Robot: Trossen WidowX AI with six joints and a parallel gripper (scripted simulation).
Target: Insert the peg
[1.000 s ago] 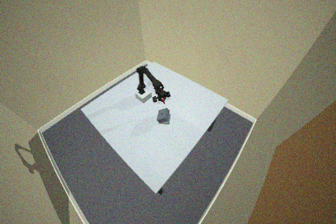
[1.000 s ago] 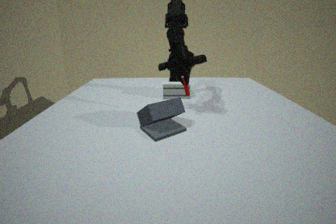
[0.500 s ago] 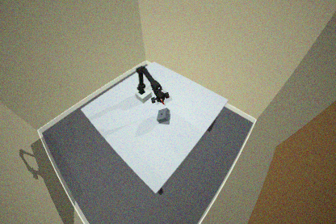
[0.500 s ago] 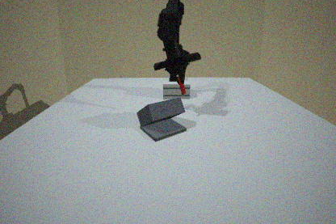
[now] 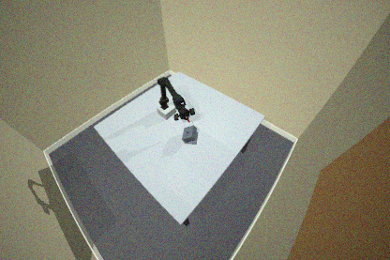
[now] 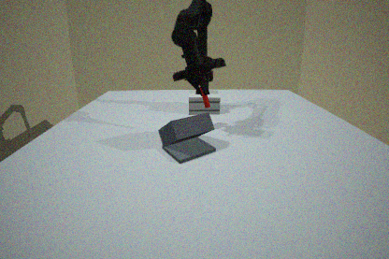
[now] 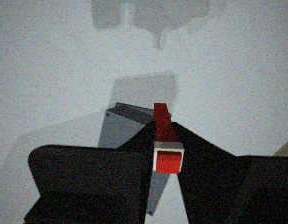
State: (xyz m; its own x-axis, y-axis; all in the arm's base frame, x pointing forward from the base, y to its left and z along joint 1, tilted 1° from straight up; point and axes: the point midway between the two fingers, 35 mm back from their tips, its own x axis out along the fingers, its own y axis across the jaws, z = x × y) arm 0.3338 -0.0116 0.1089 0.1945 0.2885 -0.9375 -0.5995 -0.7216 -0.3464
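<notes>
The grey sloped panel is 9 cm below my gripper tip, 7 cm ahead of it and 6 cm to the right of it. The rest, counted from my gripper tip: red square peg (2 cm above).
</notes>
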